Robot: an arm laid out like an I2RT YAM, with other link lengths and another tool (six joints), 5 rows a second.
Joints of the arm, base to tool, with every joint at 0 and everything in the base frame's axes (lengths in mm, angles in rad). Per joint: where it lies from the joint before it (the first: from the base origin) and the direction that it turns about. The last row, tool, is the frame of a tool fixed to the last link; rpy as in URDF.
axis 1: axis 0 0 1 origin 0.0 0.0 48.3
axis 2: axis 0 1 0 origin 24.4 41.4 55.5
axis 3: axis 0 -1 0 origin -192.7 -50.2 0.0
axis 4: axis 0 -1 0 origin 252.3 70.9 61.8
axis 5: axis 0 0 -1 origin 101.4 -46.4 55.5
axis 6: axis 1 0 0 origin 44.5 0.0 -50.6
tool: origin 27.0 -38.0 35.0 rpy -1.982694 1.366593 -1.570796
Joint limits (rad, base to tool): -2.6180..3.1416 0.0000..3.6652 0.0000..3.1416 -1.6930..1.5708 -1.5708..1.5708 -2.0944..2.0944
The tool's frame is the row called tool.
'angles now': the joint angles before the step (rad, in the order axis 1, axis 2, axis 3, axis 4, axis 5, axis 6). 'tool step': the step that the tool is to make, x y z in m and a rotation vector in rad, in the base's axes. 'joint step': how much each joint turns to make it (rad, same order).
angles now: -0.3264 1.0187 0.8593 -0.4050 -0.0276 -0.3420
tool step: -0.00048 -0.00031 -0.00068 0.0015 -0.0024 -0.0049
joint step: -0.0001 -0.0024 -0.0052 0.0046 0.0029 0.0044
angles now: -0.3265 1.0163 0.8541 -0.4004 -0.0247 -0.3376
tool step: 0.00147 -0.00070 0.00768 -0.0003 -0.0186 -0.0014
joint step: -0.0002 0.0069 0.0224 0.0023 -0.0020 0.0054
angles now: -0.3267 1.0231 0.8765 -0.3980 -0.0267 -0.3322
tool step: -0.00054 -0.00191 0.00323 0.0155 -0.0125 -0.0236
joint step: 0.0002 0.0032 0.0113 -0.0007 0.0108 0.0283
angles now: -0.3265 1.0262 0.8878 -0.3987 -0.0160 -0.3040
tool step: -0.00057 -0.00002 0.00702 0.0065 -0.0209 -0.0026
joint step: 0.0002 -0.0045 0.0136 -0.0002 -0.0041 0.0125
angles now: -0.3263 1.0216 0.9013 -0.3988 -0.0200 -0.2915
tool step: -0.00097 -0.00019 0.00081 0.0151 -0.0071 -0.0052
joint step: 0.0000 -0.0041 0.0009 -0.0027 -0.0037 0.0170
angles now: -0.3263 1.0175 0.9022 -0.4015 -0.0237 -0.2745
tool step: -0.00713 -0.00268 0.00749 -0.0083 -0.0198 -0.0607
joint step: 0.0009 -0.0257 -0.0010 -0.0035 0.0546 0.0285
